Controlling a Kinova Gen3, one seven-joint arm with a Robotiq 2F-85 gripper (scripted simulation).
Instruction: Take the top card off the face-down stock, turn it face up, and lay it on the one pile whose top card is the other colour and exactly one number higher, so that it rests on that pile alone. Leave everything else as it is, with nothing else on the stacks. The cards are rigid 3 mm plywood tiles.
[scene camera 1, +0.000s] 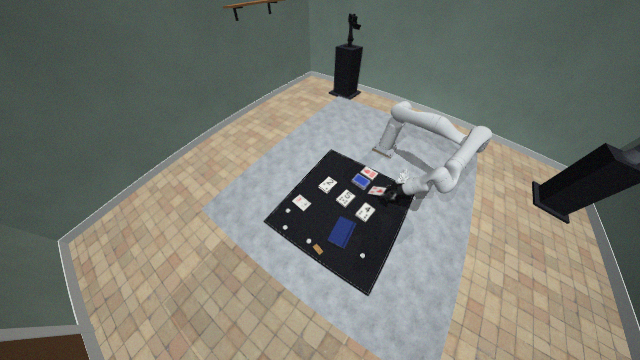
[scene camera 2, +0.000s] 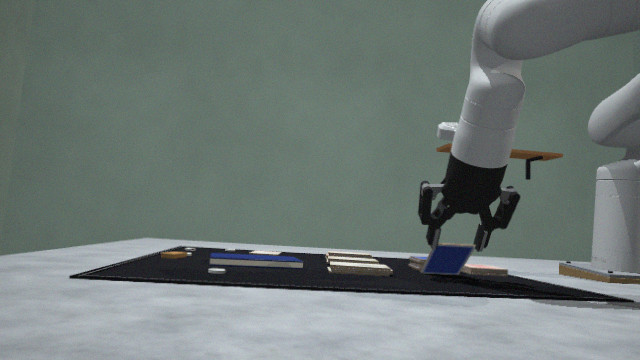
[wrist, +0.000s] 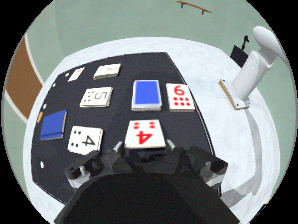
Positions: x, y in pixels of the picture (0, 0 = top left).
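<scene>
Gripper (scene camera 2: 455, 247), 0.7 m from the lens. Card (scene camera 2: 449, 258), 0.73 m from the lens.
</scene>
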